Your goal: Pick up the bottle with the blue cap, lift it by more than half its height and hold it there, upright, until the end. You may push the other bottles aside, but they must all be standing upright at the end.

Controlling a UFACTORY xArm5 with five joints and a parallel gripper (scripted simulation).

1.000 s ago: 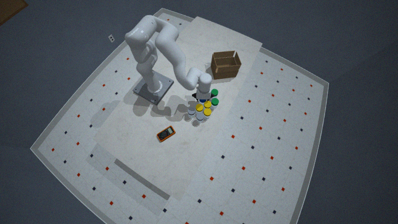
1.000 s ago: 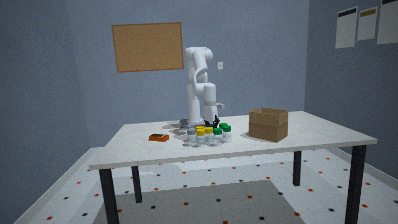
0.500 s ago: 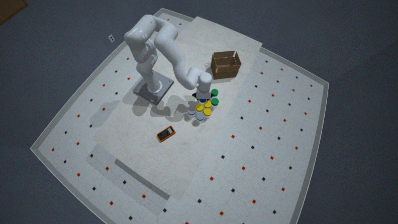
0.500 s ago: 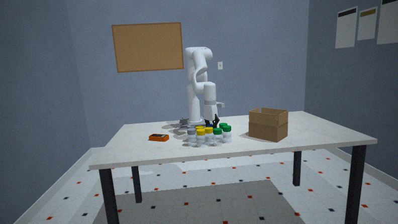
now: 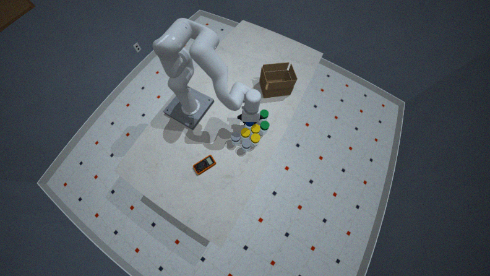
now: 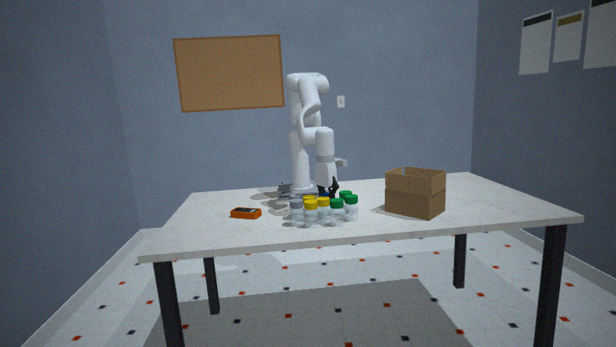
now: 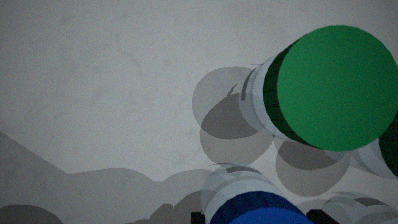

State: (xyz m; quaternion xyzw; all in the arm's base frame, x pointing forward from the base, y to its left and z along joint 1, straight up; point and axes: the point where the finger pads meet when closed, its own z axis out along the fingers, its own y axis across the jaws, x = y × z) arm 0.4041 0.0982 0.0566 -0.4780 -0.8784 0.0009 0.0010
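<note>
The blue-capped bottle lies 4 cm below my hand. The rest, counted from my hand: orange multimeter 36 cm to the right, 9 cm behind, 8 cm below.
</note>
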